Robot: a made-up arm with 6 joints.
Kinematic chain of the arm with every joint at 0, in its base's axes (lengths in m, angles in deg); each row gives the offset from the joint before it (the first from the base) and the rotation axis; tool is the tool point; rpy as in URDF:
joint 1: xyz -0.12 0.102 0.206 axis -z
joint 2: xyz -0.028 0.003 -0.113 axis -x
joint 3: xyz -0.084 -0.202 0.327 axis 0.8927 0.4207 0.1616
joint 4: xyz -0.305 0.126 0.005 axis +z
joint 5: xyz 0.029 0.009 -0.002 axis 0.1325 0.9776 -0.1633
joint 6: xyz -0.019 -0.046 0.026 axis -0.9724 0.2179 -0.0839
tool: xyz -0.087 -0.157 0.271 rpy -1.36 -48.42 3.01
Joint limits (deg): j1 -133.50..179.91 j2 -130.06..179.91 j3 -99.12..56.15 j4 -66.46..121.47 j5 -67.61..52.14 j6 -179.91..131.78
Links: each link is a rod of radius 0.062 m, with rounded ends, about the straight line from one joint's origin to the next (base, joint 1, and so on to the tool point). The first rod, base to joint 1, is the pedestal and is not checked.
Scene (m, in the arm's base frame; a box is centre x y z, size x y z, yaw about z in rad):
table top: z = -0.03
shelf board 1: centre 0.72 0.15 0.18 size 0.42 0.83 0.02 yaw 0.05
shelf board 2: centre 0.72 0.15 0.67 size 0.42 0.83 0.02 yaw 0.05
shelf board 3: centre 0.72 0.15 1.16 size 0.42 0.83 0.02 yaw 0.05
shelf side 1: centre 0.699 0.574 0.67 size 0.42 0.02 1 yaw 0.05
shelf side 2: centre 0.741 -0.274 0.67 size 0.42 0.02 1 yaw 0.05
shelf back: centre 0.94 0.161 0.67 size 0.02 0.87 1 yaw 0.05
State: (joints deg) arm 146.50 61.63 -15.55 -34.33 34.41 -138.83
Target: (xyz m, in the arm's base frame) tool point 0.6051 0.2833 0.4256
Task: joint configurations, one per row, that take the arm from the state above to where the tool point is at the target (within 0.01 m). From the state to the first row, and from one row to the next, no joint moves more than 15 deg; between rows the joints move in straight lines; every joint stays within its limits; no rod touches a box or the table.
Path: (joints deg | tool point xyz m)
1: 142.26 57.07 -8.45 -32.14 23.30 -129.37 | 0.3111 0.4769 0.2229
2: 138.01 52.51 -1.35 -29.96 12.18 -119.91 | 0.2746 0.5251 0.2879
3: 142.46 52.53 5.78 -30.37 25.50 -115.44 | 0.4108 0.4724 0.3027
4: 146.90 52.55 12.90 -30.79 38.82 -110.98 | 0.5262 0.3872 0.3498
5: 151.35 52.57 20.03 -31.20 52.14 -106.52 | 0.6051 0.2833 0.4256

